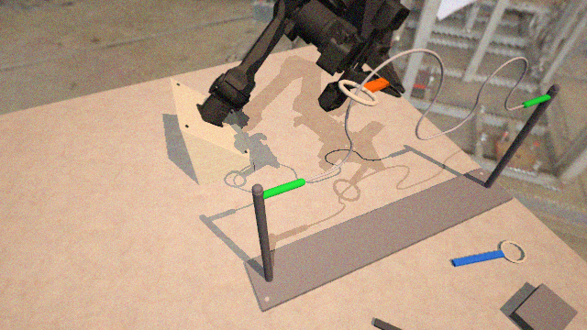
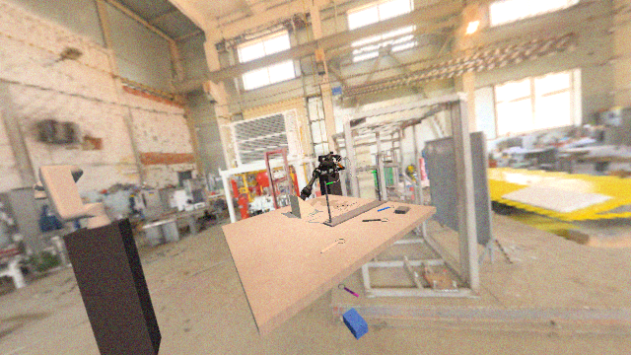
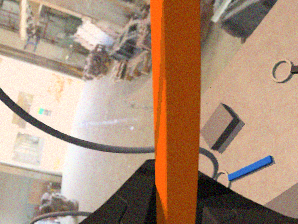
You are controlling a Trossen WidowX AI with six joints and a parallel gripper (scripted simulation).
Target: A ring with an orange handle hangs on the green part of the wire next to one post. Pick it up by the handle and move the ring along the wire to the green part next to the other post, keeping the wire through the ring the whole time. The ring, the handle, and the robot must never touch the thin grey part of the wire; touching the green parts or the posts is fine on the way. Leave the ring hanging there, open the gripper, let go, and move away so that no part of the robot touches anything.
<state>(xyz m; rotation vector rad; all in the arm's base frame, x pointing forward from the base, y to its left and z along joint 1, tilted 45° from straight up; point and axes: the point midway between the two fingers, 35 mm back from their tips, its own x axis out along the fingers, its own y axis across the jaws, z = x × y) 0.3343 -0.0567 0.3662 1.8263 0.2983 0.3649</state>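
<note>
The orange-handled ring lies 80 mm to the right of my gripper tip, 40 mm above it and 10 mm ahead of it. Also, from my gripper tip: dark-handled ring: 370 mm below, 270 mm ahead, 40 mm to the right; blue-handled ring: 370 mm below, 220 mm to the left, 200 mm ahead; grey block: 360 mm below, 330 mm ahead, 190 mm to the left.
</note>
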